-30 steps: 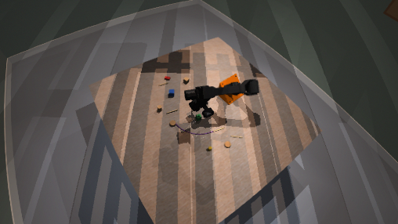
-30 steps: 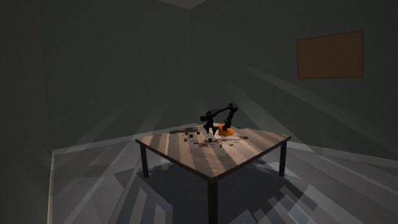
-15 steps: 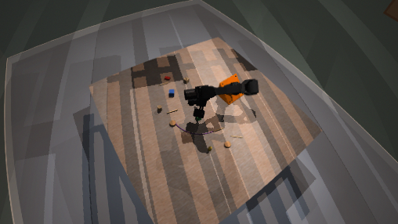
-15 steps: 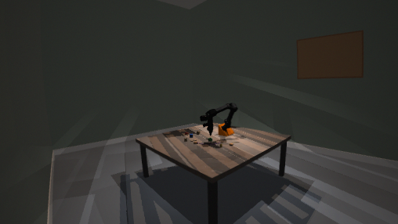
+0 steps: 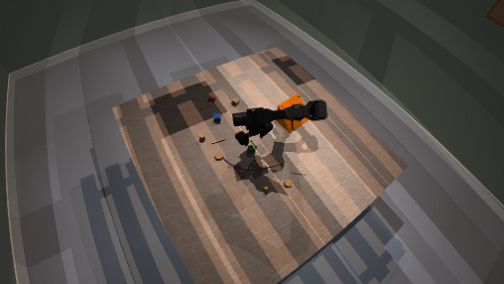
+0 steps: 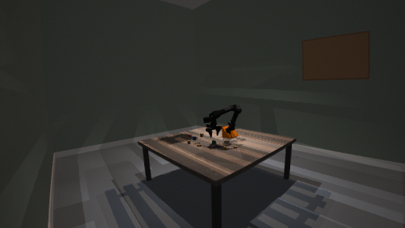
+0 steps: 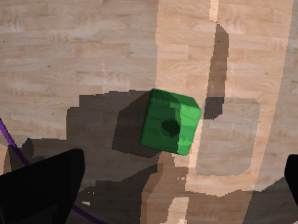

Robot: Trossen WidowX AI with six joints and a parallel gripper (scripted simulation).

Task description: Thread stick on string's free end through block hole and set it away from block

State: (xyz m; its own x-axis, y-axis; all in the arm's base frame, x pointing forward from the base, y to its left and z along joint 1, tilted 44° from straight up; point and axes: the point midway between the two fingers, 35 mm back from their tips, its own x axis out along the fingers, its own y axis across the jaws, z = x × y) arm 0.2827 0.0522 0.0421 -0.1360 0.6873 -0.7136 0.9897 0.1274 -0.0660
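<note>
The green wooden block is 6 cm below my gripper tip and 1 cm ahead of it. From my gripper tip the other things lie so: thin wooden stick (14 cm to the left, 7 cm below, 5 cm behind); then round wooden button (17 cm ahead, 7 cm below, 5 cm to the right); then cylinder (19 cm to the right, 19 cm ahead, 6 cm below).
</note>
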